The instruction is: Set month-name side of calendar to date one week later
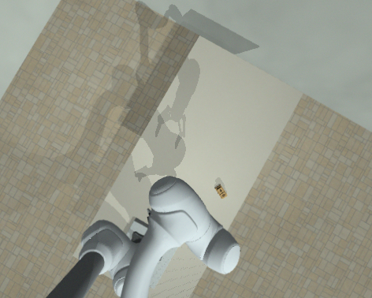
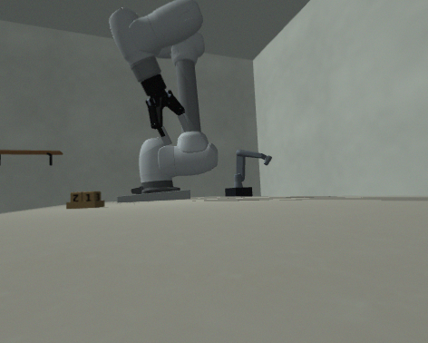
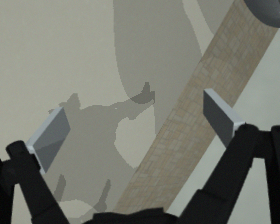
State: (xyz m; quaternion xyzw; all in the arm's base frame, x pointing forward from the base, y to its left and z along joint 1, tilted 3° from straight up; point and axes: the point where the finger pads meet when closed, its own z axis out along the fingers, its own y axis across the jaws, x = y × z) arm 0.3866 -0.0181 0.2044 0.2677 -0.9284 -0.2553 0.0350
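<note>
The wooden cube lies 12 cm ahead of my hand, 32 cm to the right of it and 22 cm below it. Round my hand: tray: 13 cm ahead, 31 cm to the right, 24 cm below.
</note>
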